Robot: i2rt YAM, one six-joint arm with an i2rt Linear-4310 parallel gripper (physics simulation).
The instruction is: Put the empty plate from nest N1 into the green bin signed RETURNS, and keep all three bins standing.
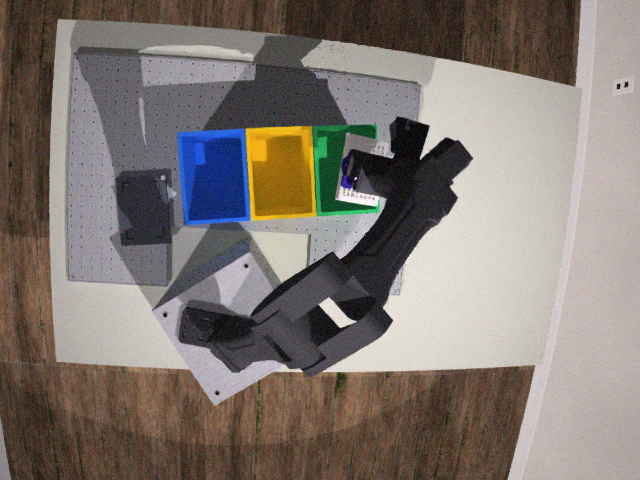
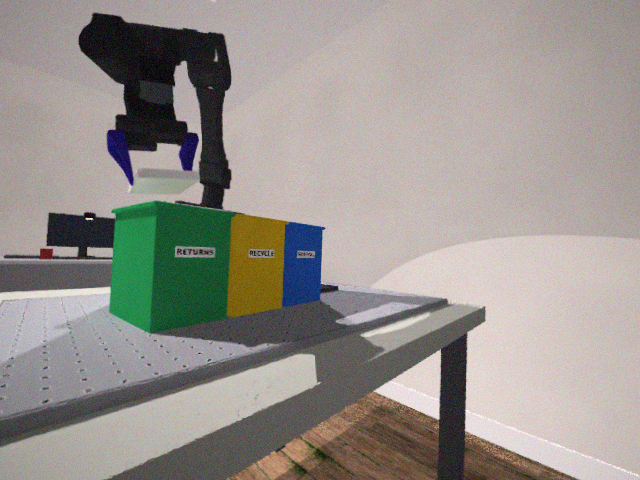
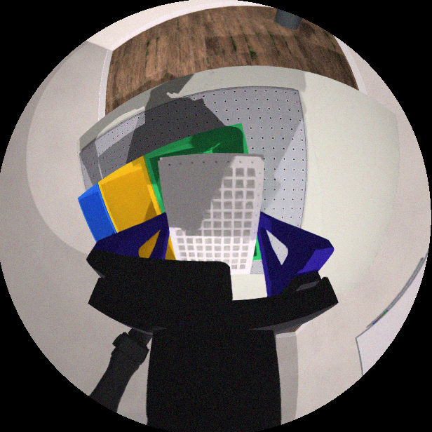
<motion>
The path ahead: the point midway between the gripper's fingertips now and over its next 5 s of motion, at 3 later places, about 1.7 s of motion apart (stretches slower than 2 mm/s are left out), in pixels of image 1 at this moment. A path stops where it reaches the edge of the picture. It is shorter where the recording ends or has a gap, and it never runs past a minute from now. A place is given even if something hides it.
The gripper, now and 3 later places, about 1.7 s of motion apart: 362, 166; 361, 165; 366, 157; 348, 169
</motion>
